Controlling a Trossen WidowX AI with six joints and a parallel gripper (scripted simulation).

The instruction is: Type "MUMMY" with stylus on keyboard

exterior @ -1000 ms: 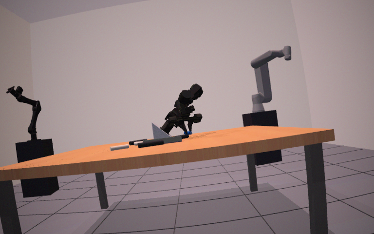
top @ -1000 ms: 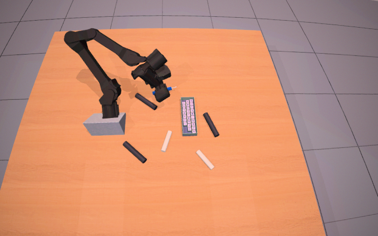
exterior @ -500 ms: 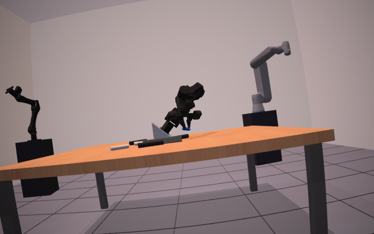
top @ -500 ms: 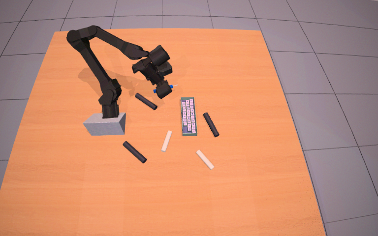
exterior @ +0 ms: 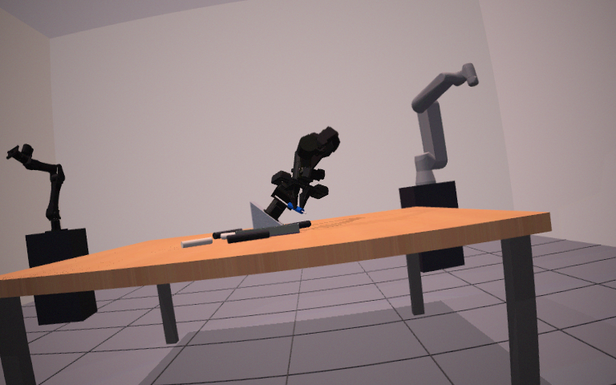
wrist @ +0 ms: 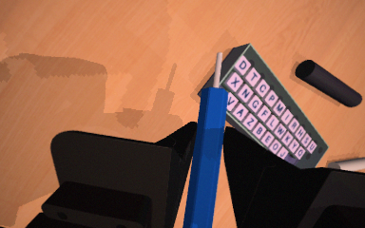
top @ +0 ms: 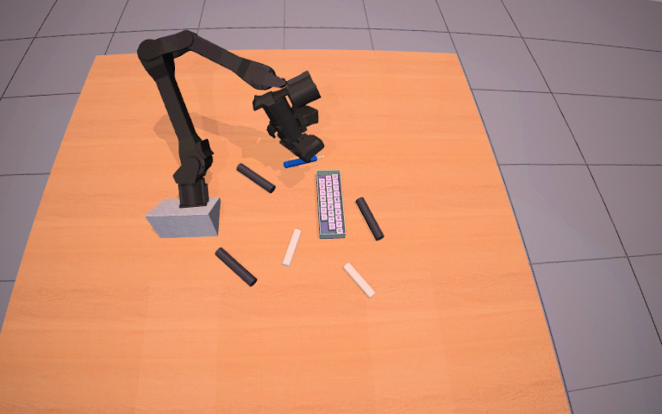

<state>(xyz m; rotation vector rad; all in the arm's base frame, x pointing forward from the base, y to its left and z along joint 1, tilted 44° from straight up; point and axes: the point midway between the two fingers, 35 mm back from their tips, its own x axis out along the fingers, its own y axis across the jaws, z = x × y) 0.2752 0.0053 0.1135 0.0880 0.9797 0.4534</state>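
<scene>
My gripper tip is now 4 cm short of the grey stylus tip, 1 cm to the right of it and 1 cm above it. The rest, counted from my gripper tip: blue stylus: 1 cm ahead.
</scene>
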